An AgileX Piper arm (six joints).
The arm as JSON. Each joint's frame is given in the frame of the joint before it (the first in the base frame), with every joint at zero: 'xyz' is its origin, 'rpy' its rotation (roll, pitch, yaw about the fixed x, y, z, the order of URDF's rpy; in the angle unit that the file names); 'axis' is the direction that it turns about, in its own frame. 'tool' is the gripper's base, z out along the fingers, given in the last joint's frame.
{
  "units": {
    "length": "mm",
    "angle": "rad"
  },
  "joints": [
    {
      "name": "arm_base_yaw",
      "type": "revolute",
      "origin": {
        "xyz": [
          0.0,
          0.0,
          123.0
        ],
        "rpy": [
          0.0,
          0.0,
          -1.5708
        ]
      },
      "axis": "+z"
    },
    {
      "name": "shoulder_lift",
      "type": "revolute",
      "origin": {
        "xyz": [
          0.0,
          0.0,
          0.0
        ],
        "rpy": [
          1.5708,
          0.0,
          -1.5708
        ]
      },
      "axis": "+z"
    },
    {
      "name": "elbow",
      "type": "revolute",
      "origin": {
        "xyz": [
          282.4,
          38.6,
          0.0
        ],
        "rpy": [
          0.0,
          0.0,
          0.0
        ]
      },
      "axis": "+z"
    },
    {
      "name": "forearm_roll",
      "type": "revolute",
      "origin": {
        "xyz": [
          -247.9,
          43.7,
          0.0
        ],
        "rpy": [
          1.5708,
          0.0,
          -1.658
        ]
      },
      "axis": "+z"
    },
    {
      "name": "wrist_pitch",
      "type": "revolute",
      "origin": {
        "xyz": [
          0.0,
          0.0,
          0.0
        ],
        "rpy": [
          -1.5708,
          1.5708,
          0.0
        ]
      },
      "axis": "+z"
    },
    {
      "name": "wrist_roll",
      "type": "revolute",
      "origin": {
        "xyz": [
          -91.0,
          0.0,
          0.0
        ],
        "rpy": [
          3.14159,
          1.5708,
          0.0
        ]
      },
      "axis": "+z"
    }
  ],
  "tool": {
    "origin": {
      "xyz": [
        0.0,
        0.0,
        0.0
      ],
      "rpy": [
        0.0,
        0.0,
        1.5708
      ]
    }
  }
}
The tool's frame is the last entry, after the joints.
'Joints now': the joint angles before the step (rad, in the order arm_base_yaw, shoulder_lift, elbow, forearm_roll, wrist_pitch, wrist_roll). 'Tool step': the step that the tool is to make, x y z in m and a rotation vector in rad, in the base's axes. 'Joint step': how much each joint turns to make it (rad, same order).
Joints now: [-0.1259, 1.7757, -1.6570, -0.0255, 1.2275, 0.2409]
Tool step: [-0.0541, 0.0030, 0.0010, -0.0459, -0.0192, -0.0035]
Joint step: [0.0000, -0.2046, 0.2588, -0.0469, -0.0786, 0.0106]
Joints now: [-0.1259, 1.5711, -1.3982, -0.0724, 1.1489, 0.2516]
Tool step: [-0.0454, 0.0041, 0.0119, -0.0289, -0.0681, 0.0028]
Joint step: [-0.0001, -0.1810, 0.1530, -0.0213, -0.0431, 0.0023]
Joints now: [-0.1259, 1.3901, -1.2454, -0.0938, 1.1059, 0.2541]
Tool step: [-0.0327, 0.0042, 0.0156, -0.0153, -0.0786, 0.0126]
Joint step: [0.0000, -0.1361, 0.0693, 0.0001, -0.0142, -0.0126]
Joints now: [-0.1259, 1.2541, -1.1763, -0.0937, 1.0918, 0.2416]
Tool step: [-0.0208, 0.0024, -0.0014, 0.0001, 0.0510, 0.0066]
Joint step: [0.0001, -0.0590, 0.0426, 0.0000, 0.0662, -0.0143]
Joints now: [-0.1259, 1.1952, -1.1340, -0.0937, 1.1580, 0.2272]
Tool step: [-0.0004, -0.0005, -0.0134, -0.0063, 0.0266, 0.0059]
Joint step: [0.0001, 0.0022, 0.0483, -0.0081, -0.0254, -0.0037]
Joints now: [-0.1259, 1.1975, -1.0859, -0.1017, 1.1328, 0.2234]
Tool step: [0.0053, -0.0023, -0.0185, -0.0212, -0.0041, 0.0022]
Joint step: [0.0000, 0.0162, 0.0632, -0.0253, -0.0857, 0.0101]
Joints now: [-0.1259, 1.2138, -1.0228, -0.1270, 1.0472, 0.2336]
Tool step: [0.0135, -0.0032, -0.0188, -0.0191, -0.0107, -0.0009]
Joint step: [0.0000, 0.0504, 0.0383, -0.0288, -0.1002, 0.0212]
